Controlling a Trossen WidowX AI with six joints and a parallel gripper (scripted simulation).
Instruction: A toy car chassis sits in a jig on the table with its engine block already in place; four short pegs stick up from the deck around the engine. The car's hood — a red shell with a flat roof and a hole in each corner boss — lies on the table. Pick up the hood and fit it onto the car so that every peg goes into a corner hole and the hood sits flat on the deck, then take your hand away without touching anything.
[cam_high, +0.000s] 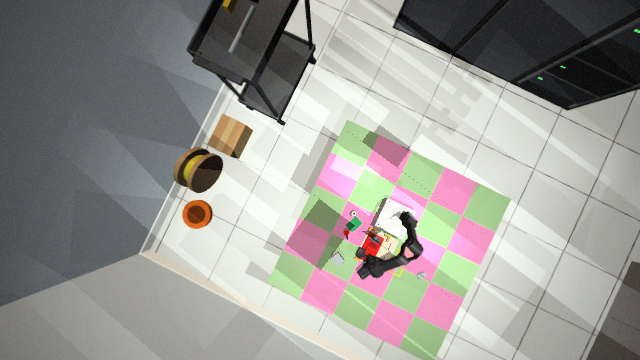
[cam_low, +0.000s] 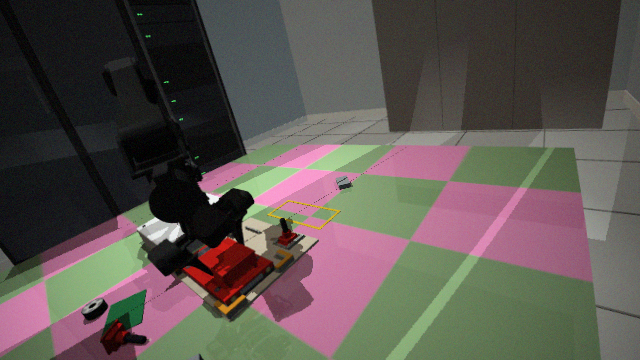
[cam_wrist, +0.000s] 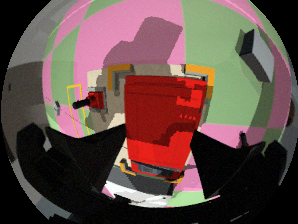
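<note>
Now: gripper tip 2 cm above the grey engine block. Round my gripper tip: red hood right at my gripper tip; green patch 13 cm behind, 18 cm to the right, 5 cm below; jig 4 cm behind, 3 cm to the left, 4 cm below.
</note>
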